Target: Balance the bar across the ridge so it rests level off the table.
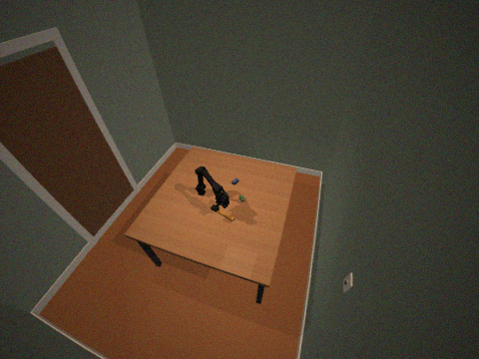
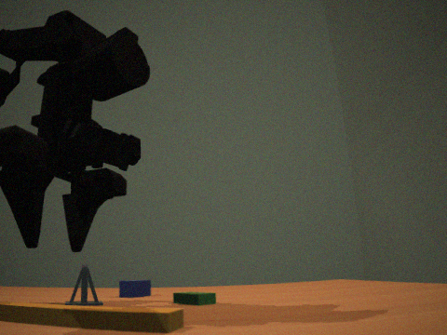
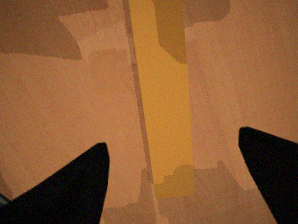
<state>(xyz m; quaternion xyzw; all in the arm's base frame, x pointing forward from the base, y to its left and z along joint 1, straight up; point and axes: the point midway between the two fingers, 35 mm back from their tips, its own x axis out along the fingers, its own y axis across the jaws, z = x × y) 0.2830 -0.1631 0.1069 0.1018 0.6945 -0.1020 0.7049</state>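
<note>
My gripper tip is 20 mm short of the yellow bar, 10 mm to the left of it and 60 mm above it. The rest, counted from my gripper tip: blue block: 10 mm behind, 400 mm to the left, 60 mm below; then green block: 130 mm ahead, 210 mm to the left, 60 mm below.
</note>
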